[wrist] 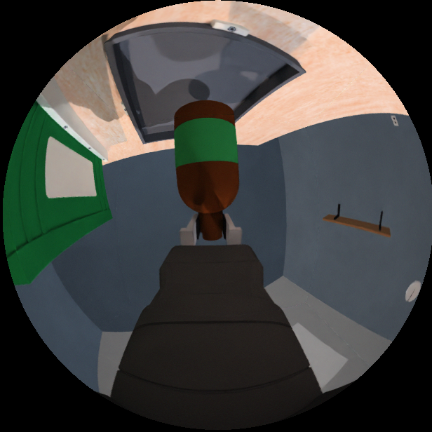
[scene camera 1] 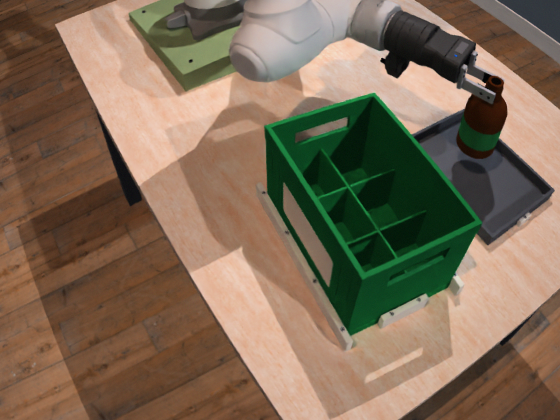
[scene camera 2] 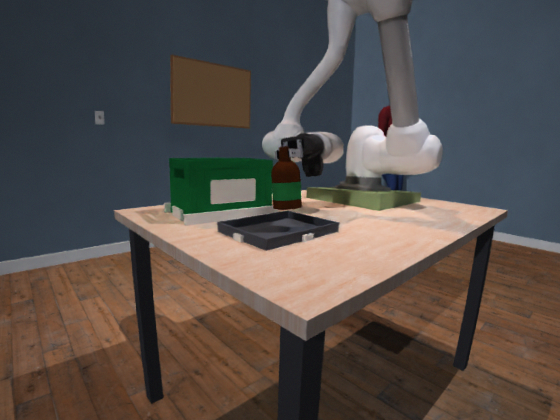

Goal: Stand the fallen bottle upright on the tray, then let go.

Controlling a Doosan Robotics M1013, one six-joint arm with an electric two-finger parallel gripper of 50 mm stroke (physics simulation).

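Seen in the pictures: gripper, fingertip midpoint: (scene camera 1: 498,91) (scene camera 2: 282,154); arm's base, link origin: (scene camera 1: 219,13) (scene camera 2: 362,189).
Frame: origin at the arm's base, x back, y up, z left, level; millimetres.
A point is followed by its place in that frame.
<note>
The brown bottle (scene camera 1: 482,117) @[x -638, y 114, z 213 mm] (scene camera 2: 286,175) @[x -641, y 103, z 274 mm] (wrist: 206,180) with a green label is upright, neck up. It hangs above the tray with its base off the tray floor, and a shadow lies on the tray below it. The dark grey tray (scene camera 1: 522,214) @[x -767, y -18, z 256 mm] (scene camera 2: 266,242) @[x -754, y -26, z 359 mm] (wrist: 123,85) lies flat on the table. My gripper (scene camera 1: 489,86) @[x -631, y 154, z 243 mm] (scene camera 2: 286,149) @[x -631, y 154, z 243 mm] (wrist: 210,221) is level and shut on the bottle's neck, one finger on each side. The exact gap between the bottle's base and the tray is hard to tell.
A tall green crate (scene camera 1: 350,300) @[x -793, y 57, z -126 mm] (scene camera 2: 190,185) @[x -804, y 64, z 58 mm] (wrist: 102,200) with compartments stands close beside the tray. Pale strips (scene camera 1: 400,311) @[x -815, y -14, z -45 mm] run along the crate's foot. The green base plate (scene camera 1: 200,75) @[x -193, y -17, z -116 mm] (scene camera 2: 375,199) @[x -159, y -4, z 188 mm] under the arm stands farther back on the table (scene camera 1: 220,295) @[x -662, y -44, z -260 mm] (scene camera 2: 350,270) @[x -690, y -44, z 535 mm].
</note>
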